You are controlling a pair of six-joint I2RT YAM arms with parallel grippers.
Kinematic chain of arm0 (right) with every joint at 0, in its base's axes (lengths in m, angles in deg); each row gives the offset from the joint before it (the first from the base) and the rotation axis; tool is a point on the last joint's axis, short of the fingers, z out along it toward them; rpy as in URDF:
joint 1: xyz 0 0 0.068 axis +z
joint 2: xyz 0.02 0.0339 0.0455 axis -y
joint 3: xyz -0.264 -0.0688 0 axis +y
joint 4: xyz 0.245 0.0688 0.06 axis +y
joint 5: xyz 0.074 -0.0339 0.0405 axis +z
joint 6: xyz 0.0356 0 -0.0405 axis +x
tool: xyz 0 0 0 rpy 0 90 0
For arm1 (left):
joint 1: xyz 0 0 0.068 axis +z
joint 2: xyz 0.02 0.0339 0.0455 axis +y
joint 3: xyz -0.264 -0.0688 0 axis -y
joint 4: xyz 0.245 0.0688 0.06 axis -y
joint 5: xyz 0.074 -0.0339 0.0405 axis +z
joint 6: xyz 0.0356 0 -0.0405 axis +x
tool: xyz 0 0 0 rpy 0 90 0
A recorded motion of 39 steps. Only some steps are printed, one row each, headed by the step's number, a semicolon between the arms.
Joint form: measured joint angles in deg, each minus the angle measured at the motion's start. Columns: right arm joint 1, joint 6, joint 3, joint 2, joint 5, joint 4; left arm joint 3, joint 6, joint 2, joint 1, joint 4, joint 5.
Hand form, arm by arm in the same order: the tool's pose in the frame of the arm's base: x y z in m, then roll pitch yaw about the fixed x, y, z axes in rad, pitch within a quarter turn. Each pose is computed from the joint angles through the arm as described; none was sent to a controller.
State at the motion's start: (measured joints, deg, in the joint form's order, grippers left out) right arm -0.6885 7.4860 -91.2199 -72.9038 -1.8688 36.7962; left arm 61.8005 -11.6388 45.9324 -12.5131 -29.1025 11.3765
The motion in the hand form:
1: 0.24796 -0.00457 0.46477 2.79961 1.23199 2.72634; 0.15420 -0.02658 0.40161 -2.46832 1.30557 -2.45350
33: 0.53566 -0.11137 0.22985 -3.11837 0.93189 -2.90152; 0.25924 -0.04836 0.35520 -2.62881 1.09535 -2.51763
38: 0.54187 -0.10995 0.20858 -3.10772 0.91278 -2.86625; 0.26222 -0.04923 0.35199 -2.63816 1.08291 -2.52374
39: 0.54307 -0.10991 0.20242 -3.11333 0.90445 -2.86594; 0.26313 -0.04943 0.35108 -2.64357 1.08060 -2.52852
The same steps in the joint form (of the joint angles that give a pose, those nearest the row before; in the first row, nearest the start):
1: -0.04 0.00 1.64 2.38 -0.39 0.53; -1.14 -0.55 -1.51 0.00 0.76 0.72
33: -12.33 -24.09 -32.24 -63.65 21.79 -10.54; 1.27 -9.03 20.94 0.00 8.57 3.19
38: -12.07 -25.64 -32.17 -66.10 22.23 -11.71; 1.27 -9.44 21.68 -0.04 8.54 3.19
39: -12.04 -25.86 -32.17 -66.77 22.38 -11.80; 1.27 -9.44 21.90 -0.04 8.57 3.19

